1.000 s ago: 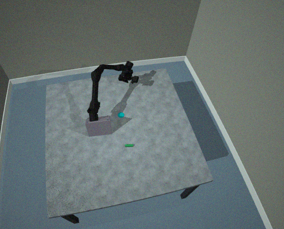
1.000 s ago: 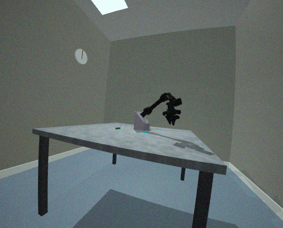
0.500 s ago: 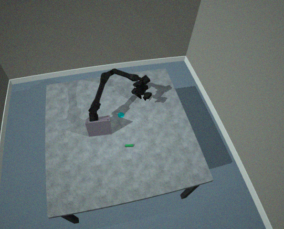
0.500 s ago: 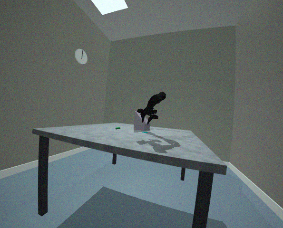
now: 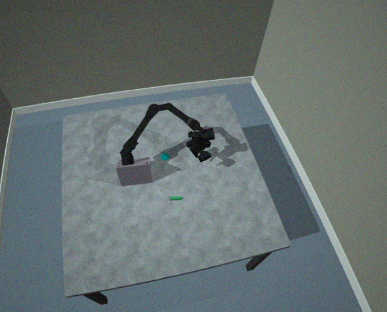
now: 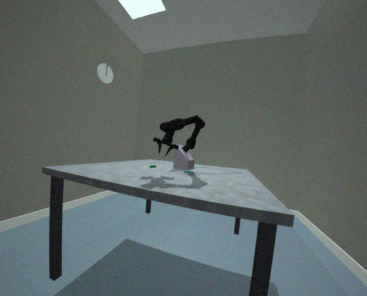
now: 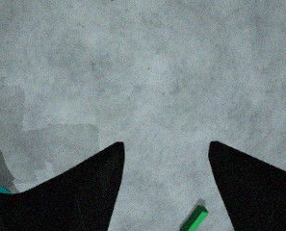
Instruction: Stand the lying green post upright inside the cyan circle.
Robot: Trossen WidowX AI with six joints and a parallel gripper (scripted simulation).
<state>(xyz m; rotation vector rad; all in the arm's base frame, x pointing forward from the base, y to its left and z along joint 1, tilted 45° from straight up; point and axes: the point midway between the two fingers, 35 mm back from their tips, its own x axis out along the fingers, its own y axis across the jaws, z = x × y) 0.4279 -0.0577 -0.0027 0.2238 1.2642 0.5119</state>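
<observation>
Now: the green post 19 cm behind my gripper tip, 16 cm to the right of it and 12 cm below it. The rest, counted from my gripper tip: cyan circle (18 cm behind, 16 cm to the left, 13 cm below).
</observation>
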